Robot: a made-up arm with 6 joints.
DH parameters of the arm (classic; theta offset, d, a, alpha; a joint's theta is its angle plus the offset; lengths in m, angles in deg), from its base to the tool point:
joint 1: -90 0.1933 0.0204 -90
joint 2: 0 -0.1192 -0.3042 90
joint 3: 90 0.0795 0.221 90
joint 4: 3.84 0 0.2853 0
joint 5: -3.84 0.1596 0.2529 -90
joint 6: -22.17 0 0.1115 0
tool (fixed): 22.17 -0.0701 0 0
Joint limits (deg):
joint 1: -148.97..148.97
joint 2: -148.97..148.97
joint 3: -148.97..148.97
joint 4: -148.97..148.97
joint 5: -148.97..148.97
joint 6: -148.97..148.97
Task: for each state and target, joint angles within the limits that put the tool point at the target. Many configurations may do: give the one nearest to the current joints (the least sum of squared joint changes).
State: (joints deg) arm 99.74 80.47 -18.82 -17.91 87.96 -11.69
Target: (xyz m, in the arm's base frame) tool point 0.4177 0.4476 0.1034
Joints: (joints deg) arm 89.28 87.57 -17.76 -5.40 79.35 -8.57
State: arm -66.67 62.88 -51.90 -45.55 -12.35 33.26
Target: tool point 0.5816 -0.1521 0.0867
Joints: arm -55.47 71.15 -13.07 -44.37 -4.89 35.13
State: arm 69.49 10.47 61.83 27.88 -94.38 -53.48
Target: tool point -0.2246 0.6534 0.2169
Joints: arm 55.11 7.50 54.14 28.09 -90.94 -52.95
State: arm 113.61 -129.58 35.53 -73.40 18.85 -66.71
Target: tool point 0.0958 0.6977 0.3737
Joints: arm 133.45 -148.97 34.07 -67.01 20.91 -52.42
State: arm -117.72 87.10 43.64 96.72 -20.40 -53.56
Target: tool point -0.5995 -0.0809 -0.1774
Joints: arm -102.23 138.77 26.12 100.81 -13.44 -49.37
